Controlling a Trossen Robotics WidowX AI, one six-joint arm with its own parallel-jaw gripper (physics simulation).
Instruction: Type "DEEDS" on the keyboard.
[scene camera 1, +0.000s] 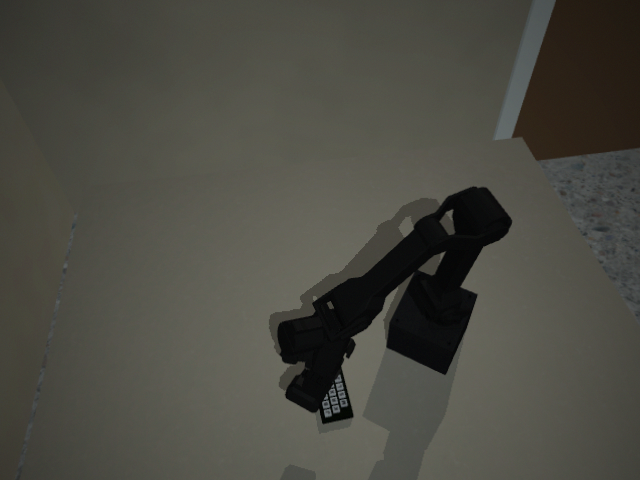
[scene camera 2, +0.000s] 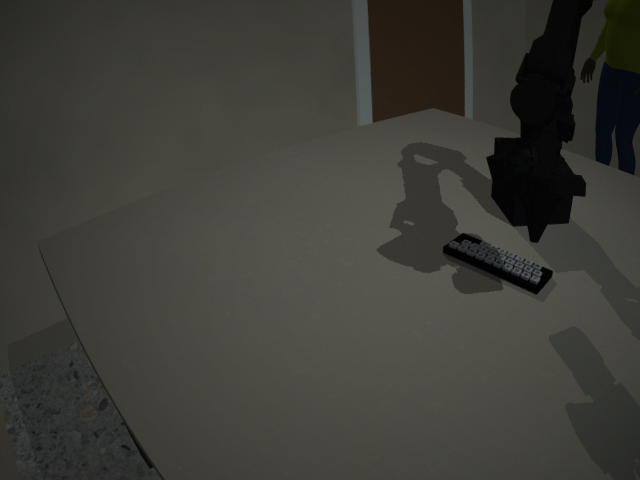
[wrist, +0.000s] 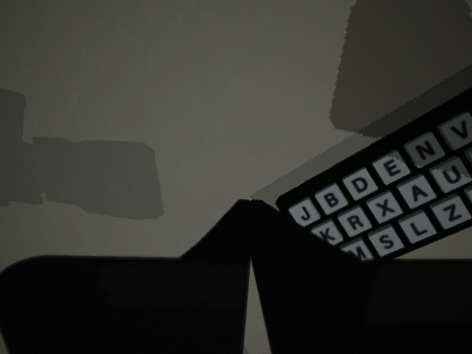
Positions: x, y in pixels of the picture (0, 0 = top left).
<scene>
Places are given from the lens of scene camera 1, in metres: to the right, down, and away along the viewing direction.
my gripper (scene camera 1: 312, 397): -0.01, 0.30, 1.05
black keyboard (scene camera 1: 336, 406): 0.03, 0.34, 1.11
</scene>
